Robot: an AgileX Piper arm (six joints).
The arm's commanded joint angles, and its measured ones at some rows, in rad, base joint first. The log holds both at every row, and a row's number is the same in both.
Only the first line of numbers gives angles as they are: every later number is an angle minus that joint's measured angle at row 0.
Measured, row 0:
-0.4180, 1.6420, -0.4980, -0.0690, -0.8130, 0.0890
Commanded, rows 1 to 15:
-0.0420, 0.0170, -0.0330, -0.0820, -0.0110, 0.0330
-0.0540, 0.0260, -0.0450, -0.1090, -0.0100, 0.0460
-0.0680, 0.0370, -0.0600, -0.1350, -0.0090, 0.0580
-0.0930, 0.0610, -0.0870, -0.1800, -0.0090, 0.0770
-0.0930, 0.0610, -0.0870, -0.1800, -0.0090, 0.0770
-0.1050, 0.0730, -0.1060, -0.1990, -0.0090, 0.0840
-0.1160, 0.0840, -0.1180, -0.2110, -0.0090, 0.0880
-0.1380, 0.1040, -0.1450, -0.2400, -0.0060, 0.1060
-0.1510, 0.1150, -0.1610, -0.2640, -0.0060, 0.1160
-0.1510, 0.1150, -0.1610, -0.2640, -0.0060, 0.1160
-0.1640, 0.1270, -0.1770, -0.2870, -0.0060, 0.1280
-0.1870, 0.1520, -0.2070, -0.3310, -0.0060, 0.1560
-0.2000, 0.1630, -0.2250, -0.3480, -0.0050, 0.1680
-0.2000, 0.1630, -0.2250, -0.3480, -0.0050, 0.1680
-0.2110, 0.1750, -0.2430, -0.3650, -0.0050, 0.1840
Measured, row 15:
-0.1800, 0.1520, -0.1980, -0.3080, 0.0000, 0.1450
